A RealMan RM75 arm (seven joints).
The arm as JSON. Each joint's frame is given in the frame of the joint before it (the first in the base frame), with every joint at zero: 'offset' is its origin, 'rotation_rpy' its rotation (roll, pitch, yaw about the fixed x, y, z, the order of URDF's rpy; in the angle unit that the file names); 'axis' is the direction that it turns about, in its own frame. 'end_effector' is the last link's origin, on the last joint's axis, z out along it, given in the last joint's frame.
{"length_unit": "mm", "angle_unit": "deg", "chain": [
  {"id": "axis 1", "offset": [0.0, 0.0, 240.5], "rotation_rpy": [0.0, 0.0, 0.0], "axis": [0.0, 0.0, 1.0]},
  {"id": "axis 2", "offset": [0.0, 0.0, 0.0], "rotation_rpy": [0.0, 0.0, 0.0], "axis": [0.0, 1.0, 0.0]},
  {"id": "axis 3", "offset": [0.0, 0.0, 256.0], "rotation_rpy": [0.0, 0.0, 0.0], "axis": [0.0, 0.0, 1.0]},
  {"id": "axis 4", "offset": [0.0, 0.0, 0.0], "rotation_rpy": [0.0, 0.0, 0.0], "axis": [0.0, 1.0, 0.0]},
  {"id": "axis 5", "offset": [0.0, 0.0, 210.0], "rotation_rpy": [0.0, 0.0, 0.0], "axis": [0.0, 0.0, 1.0]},
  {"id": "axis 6", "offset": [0.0, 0.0, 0.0], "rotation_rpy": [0.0, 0.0, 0.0], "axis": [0.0, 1.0, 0.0]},
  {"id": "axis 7", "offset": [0.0, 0.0, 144.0], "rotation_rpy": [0.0, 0.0, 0.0], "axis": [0.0, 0.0, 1.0]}
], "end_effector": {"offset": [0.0, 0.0, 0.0], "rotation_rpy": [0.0, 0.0, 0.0]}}
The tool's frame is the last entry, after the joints.
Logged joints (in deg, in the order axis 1, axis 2, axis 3, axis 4, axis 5, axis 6, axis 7), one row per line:
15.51 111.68 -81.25 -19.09 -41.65 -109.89 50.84
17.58 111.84 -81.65 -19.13 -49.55 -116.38 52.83
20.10 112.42 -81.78 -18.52 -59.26 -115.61 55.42
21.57 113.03 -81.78 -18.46 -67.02 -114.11 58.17
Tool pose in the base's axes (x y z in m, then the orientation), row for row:
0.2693 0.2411 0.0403 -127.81 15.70 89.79
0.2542 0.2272 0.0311 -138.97 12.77 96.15
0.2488 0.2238 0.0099 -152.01 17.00 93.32
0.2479 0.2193 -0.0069 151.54 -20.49 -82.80
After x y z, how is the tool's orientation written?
As a rotation vector, in degrees.
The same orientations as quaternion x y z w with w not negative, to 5 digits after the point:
-0.79779 0.09800 0.56047 0.19950
-0.81656 0.07503 0.56496 0.09175
-0.84835 0.09488 0.52081 0.00718
0.87020 -0.11766 -0.47547 0.05324

